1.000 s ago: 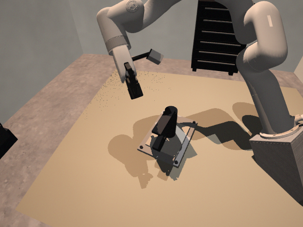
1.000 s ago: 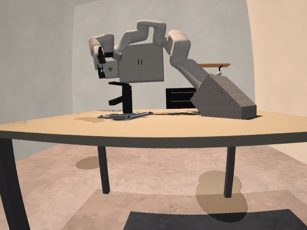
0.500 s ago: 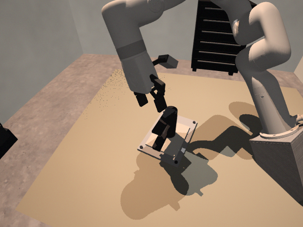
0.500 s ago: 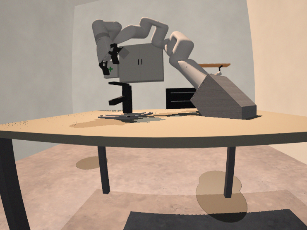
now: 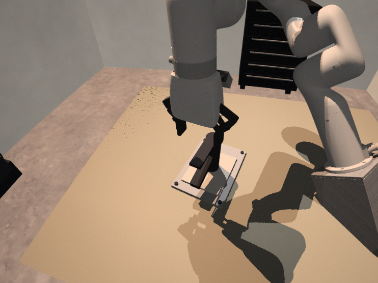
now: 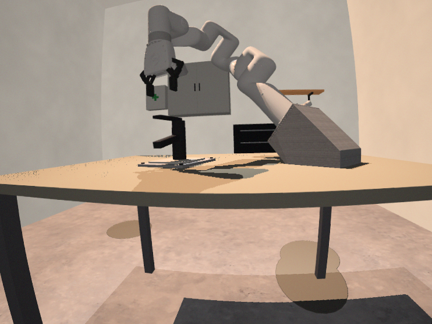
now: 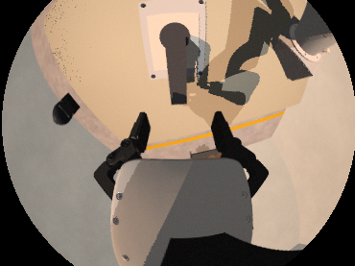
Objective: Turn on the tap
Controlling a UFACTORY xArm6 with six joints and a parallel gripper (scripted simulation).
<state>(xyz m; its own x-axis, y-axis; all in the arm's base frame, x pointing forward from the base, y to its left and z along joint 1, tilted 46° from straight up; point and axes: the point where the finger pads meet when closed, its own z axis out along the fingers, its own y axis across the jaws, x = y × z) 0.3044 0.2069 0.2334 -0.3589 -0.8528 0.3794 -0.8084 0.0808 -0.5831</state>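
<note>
My gripper is now 9 cm above the tap lever, 6 cm to the left of it and 3 cm past it.
</note>
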